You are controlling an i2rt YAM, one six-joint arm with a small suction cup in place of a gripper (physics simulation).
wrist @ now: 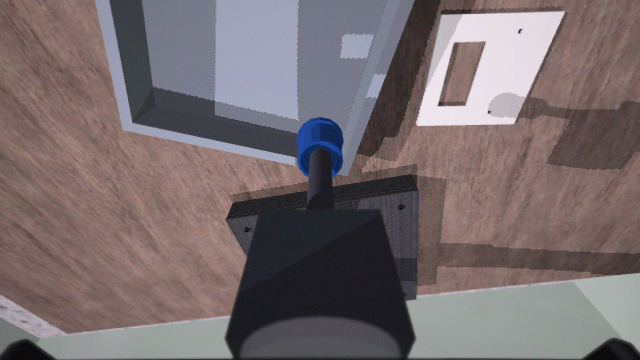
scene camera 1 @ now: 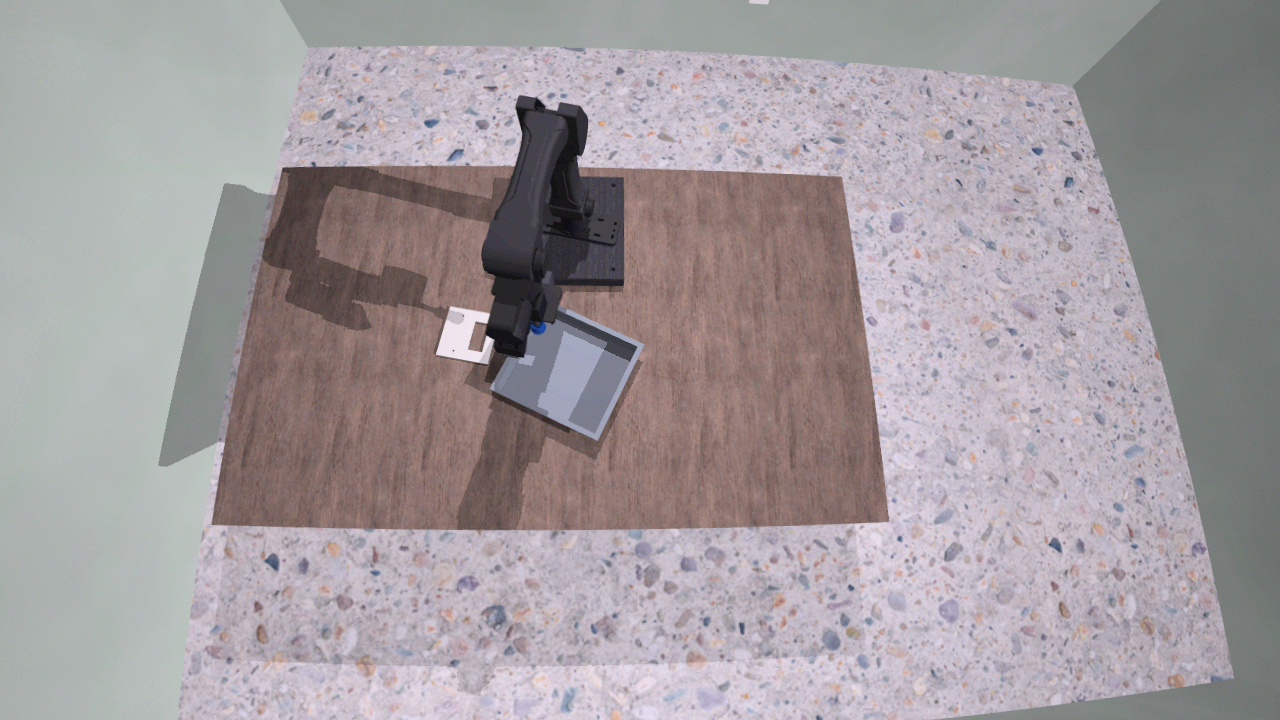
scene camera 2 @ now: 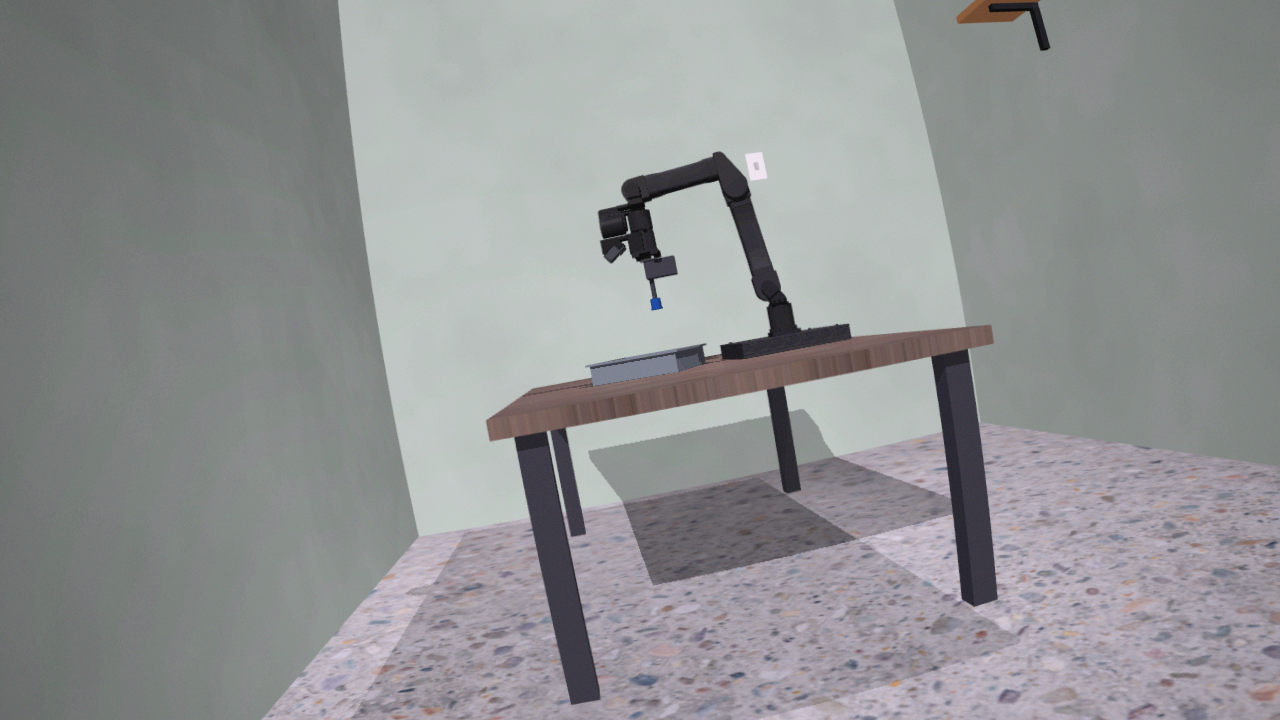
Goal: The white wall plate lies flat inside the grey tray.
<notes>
My suction cup holds nothing. The cup is 16 cm from the middle of a grey tray, above it. On the table rests a white wall plate.
My suction cup shows as well in the wrist view.
</notes>
